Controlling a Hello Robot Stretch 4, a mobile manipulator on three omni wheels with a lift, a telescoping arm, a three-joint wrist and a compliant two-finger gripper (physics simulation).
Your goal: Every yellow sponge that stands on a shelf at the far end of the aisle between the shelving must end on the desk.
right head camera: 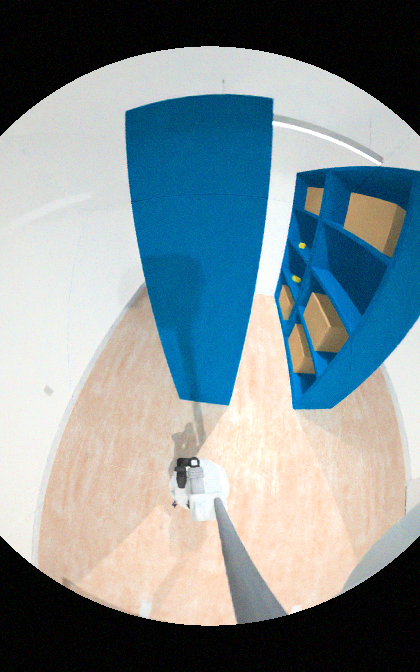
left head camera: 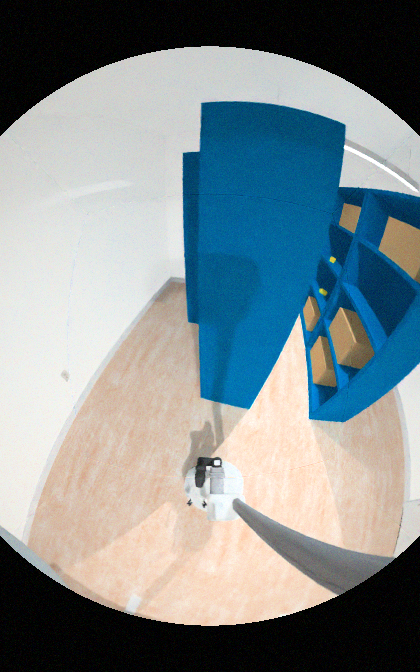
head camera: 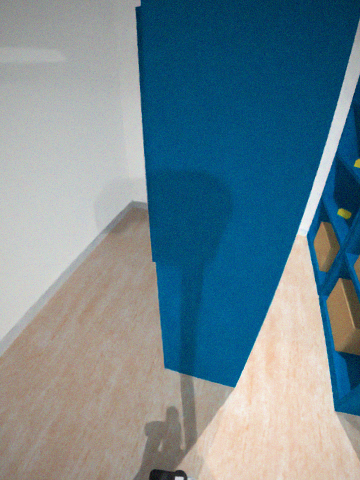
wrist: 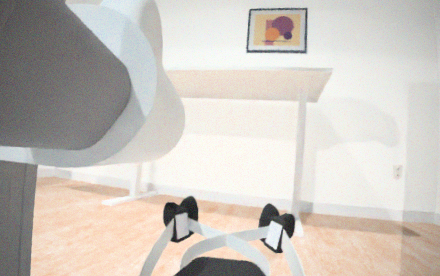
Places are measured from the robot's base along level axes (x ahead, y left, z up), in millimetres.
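Pixels of known places: gripper, fingertip midpoint: (right head camera: 181,507) (left head camera: 196,506) (wrist: 228,215).
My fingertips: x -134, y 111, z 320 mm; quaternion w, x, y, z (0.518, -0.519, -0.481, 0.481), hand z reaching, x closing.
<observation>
Behind a point stands the place of what it marks.
Two yellow sponges stand in the right-hand blue shelving, at its far end. The upper sponge (head camera: 357,163) {z 993, x 1874, y -1325 mm} (left head camera: 332,259) {z 997, x 1861, y -1339 mm} (right head camera: 302,245) {z 997, x 1855, y -1346 mm} is one compartment above the lower sponge (head camera: 344,214) {z 537, x 1858, y -1385 mm} (left head camera: 323,292) {z 535, x 1851, y -1392 mm} (right head camera: 296,279) {z 536, x 1853, y -1390 mm}. The desk (wrist: 250,84) {z 898, x -1631, y 301 mm} shows in the wrist view, pale, seen from below its top, against the wall. My gripper (wrist: 228,215) {z 320, x -134, y 111 mm} is open and empty, its two dark fingertips wide apart, with floor and desk behind it. In the left and right head views it is at the left side of the base, far from the sponges.
A blue shelving unit's end panel (head camera: 225,125) {z 1411, x 730, y -87 mm} (left head camera: 270,200) {z 1505, x 722, y -117 mm} (right head camera: 200,225) {z 1391, x 721, y -121 mm} stands straight ahead. The aisle runs between it and the right-hand shelving (left head camera: 380,345) {z 964, x 588, y -992 mm} (right head camera: 370,345) {z 920, x 468, y -1090 mm}, which holds several cardboard boxes. A white wall (head camera: 60,150) {z 1024, x 1874, y 995 mm} is at the left. A framed picture (wrist: 277,30) {z 1574, x -2076, y 569 mm} hangs above the desk.
</observation>
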